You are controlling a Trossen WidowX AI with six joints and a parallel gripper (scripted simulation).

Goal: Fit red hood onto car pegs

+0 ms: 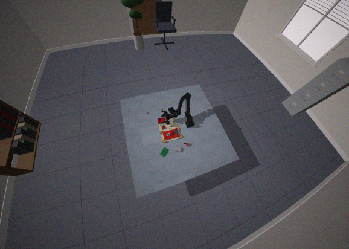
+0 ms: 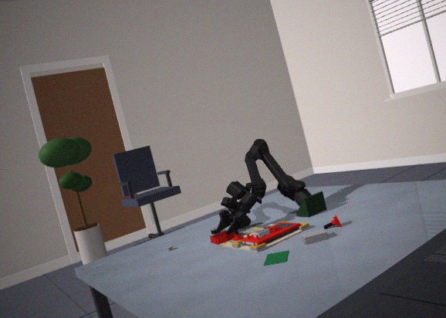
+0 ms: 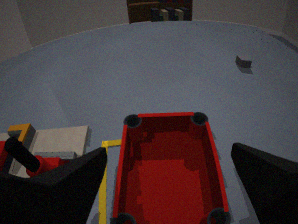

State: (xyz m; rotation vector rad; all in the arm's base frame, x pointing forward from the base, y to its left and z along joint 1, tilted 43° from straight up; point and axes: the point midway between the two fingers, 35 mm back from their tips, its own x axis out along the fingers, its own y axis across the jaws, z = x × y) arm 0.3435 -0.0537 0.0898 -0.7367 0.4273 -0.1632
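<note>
Right now my gripper tip is 1 cm past the red hood and 2 cm above it. Round my gripper tip: grey nut 18 cm ahead, 15 cm to the right, 2 cm below; green flat card 2 cm ahead, 42 cm to the left, 3 cm below; jig 9 cm behind, 19 cm to the left, 2 cm below.
</note>
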